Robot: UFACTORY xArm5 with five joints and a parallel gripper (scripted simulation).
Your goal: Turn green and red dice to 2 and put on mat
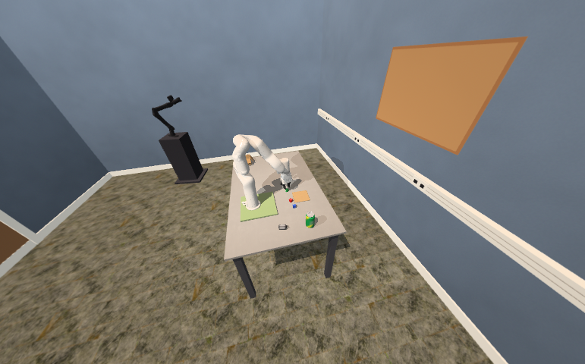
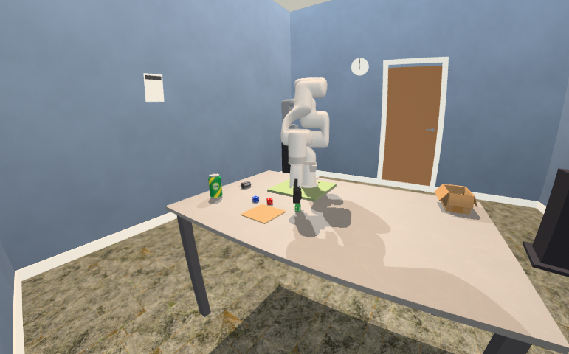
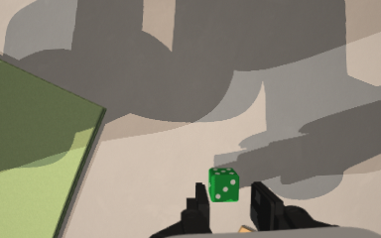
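Right now the green die is 50 mm below my hand. The rest, counted from my hand: blue die (220 mm to the right, 50 mm below, 50 mm ahead); red die (150 mm to the right, 50 mm below, 30 mm ahead); mat (120 mm ahead, 90 mm to the right, 60 mm below).
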